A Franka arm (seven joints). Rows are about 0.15 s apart.
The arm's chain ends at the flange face. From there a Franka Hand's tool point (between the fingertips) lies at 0.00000 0.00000 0.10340 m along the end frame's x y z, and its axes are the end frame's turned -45 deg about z.
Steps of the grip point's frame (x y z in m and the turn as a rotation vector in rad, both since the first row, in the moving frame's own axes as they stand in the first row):
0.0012, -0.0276, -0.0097, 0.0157, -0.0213, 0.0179
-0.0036, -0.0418, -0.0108, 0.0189, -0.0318, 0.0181
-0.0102, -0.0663, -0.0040, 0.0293, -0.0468, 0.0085
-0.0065, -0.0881, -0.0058, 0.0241, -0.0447, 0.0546
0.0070, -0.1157, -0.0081, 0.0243, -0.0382, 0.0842
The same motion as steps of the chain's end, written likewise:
-0.0160, -0.0207, -0.0097, -0.0040, -0.0262, 0.0179
-0.0284, -0.0279, -0.0107, -0.0091, -0.0359, 0.0181
-0.0485, -0.0409, -0.0038, -0.0124, -0.0538, 0.0085
-0.0618, -0.0591, -0.0057, -0.0146, -0.0486, 0.0546
-0.0723, -0.0876, -0.0080, -0.0098, -0.0442, 0.0842

